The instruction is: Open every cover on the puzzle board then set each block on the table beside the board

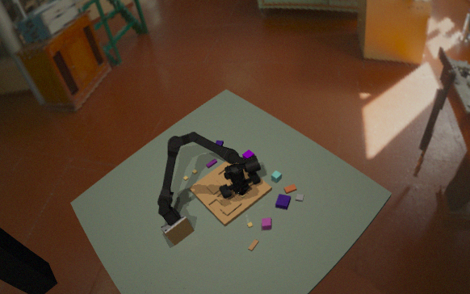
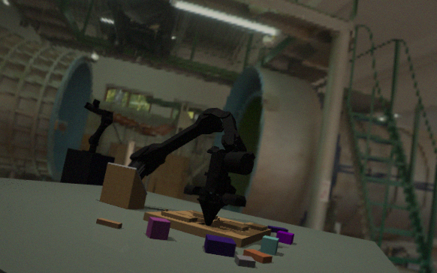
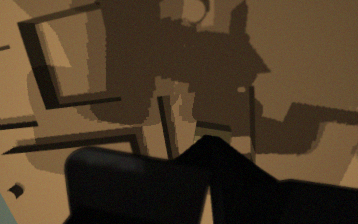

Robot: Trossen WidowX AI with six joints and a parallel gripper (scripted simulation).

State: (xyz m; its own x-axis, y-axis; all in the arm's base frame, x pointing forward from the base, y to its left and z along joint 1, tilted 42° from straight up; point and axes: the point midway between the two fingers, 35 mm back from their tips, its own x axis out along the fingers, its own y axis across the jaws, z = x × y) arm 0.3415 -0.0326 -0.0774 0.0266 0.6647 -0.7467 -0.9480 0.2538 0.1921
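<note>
My gripper tip is now 200 mm to the left of the magenta block and 40 mm past it. Round my gripper tip: teal block 190 mm ahead, 50 mm to the right; violet block 200 mm ahead, 160 mm to the left, 10 mm below; orange block 180 mm ahead, 150 mm to the right, 10 mm below.
</note>
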